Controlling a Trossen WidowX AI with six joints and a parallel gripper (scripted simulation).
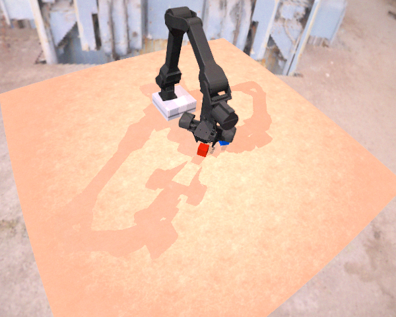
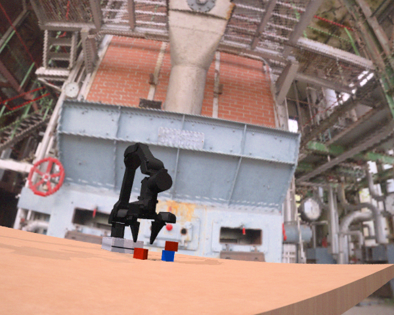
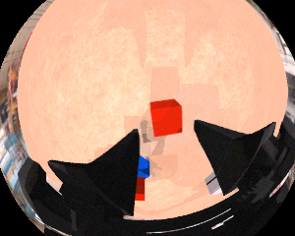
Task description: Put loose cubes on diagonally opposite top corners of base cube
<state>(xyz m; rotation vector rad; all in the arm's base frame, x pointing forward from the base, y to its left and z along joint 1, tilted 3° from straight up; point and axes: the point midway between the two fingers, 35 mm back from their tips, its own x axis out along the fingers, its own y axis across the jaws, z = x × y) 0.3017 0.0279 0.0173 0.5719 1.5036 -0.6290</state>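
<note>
Now: the blue cube 100 mm to the left of my gripper tip, 30 mm below it and 30 mm behind it.
</note>
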